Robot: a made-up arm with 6 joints.
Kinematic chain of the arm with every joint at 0, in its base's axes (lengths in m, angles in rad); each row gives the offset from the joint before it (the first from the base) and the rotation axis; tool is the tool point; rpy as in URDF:
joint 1: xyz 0 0 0.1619 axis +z
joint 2: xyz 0 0 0 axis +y
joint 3: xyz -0.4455 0 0.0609 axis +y
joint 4: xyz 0.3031 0 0.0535 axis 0.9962 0 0.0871
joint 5: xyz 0 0 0 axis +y
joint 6: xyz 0.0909 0 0.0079 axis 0.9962 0 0.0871
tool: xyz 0 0 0 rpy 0 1.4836 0
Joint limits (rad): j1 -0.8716..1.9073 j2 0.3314..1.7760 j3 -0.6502..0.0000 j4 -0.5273..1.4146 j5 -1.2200..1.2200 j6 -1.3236..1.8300
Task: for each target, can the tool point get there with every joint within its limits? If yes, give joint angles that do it. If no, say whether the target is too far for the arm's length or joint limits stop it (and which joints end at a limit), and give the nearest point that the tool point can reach.
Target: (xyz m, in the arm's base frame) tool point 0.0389 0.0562 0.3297
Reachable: yes | joints 0.9141 0.7384 -0.1343 0.6593 0.0625 1.0575
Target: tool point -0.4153 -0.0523 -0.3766
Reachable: no: joint limits stop it (at a limit: joint 1, joint 2, joint 4) | nearest point -0.0857 0.1028 0.2015 | short by 0.683 m
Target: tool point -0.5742 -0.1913 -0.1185
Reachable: no: joint limits stop it (at a limit: joint 2, joint 3, joint 5) | nearest point -0.0864 -0.0288 0.2303 | short by 0.621 m
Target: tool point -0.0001 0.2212 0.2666
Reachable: yes | joints 1.6014 1.4802 -0.2546 0.5424 -0.1420 0.1324
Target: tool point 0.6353 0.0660 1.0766
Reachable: no: too far | nearest point 0.2618 0.0272 0.5389 | short by 0.656 m
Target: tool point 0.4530 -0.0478 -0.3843
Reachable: no: joint limits stop it (at a limit: joint 2) | nearest point 0.2686 -0.0283 0.2050 | short by 0.618 m
